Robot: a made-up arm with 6 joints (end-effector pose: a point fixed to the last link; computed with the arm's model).
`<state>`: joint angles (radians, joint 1 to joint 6).
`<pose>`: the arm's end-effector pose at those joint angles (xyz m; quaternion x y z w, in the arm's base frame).
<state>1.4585 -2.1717 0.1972 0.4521 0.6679 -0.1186</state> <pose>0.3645 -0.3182 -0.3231 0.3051 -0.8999 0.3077 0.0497</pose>
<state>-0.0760 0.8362 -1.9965 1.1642 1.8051 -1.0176</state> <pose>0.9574 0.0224 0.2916 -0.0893 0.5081 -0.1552 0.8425</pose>
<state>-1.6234 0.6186 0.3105 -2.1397 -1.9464 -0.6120</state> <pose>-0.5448 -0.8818 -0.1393 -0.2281 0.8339 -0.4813 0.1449</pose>
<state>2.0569 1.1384 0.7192 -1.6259 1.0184 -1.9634</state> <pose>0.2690 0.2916 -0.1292 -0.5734 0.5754 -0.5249 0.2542</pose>
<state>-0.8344 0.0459 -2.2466 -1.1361 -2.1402 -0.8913</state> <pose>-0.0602 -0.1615 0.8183 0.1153 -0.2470 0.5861 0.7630</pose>
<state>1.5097 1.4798 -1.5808 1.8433 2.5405 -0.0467</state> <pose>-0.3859 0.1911 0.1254 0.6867 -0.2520 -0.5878 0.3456</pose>
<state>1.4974 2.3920 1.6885 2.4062 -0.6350 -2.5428</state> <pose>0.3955 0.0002 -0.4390 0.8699 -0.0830 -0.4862 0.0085</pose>
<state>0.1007 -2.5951 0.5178 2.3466 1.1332 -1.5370</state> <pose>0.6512 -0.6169 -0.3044 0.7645 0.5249 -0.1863 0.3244</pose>
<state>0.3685 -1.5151 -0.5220 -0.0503 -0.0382 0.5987</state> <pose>-0.1090 -0.5287 0.3567 0.0771 -0.5511 -0.2353 0.7969</pose>
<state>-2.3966 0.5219 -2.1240 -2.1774 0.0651 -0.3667</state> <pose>0.0160 0.2595 -0.0502 -0.5601 0.5007 0.2438 0.6133</pose>
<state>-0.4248 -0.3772 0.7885 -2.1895 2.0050 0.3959</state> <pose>0.6747 -0.2538 0.2273 0.4785 0.4922 0.5895 0.4258</pose>
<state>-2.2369 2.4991 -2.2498 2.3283 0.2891 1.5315</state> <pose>0.0159 -0.0929 -0.1695 -0.6593 0.4043 0.4209 0.4740</pose>
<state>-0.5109 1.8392 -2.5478 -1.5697 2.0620 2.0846</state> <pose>0.6196 -0.5180 0.0592 -0.4267 0.7111 -0.1782 0.5297</pose>
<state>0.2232 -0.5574 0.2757 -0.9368 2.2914 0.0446</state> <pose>0.3397 -0.1124 0.8151 0.1082 0.1544 0.9601 0.2065</pose>
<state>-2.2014 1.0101 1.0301 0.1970 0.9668 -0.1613</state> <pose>-0.8290 -0.6967 0.4520 0.4107 -0.2938 -0.1087 0.8563</pose>
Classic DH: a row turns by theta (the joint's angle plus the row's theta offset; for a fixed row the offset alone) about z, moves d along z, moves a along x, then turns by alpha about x. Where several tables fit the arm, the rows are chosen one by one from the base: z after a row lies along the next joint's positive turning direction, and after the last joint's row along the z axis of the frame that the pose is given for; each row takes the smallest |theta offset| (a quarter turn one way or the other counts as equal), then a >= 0, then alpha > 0; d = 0 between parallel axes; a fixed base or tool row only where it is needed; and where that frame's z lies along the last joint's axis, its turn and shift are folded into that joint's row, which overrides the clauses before.
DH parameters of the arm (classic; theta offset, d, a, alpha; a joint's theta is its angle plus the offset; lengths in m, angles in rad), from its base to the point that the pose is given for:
joint 1: 0 0.151 0.3514 -1.5708
joint 2: 0 -0.241 0.0443 1.5708
joint 3: 0 0.1332 -0.1193 1.5708
joint 4: 0 0.2457 0.0268 -1.5708
joint 5: -1.5708 0.2736 0.0336 1.5708
joint 6: 0 -0.2757 0.0098 -1.5708
tool (fixed): 1.5708 0.3121 0 0

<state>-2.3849 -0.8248 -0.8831 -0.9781 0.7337 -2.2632</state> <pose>-0.6875 0.0851 -0.0022 0.4080 -0.9045 -0.0556 0.1109</pose>
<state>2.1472 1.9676 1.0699 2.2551 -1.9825 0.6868</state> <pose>0.7806 0.6388 -0.0374 -0.3860 0.4819 -0.0310 0.7861</pose>
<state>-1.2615 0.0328 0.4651 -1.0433 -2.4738 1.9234</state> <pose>-0.5390 -0.9063 0.3844 0.1727 -0.9018 0.2069 0.3377</pose>
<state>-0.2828 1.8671 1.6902 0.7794 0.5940 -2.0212</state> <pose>0.6853 -0.3084 -0.3652 -0.8776 -0.2296 -0.1404 0.3967</pose>
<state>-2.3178 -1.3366 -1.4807 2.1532 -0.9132 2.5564</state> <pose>0.0929 0.0554 -0.1062 -0.3923 0.2590 0.3209 0.8222</pose>
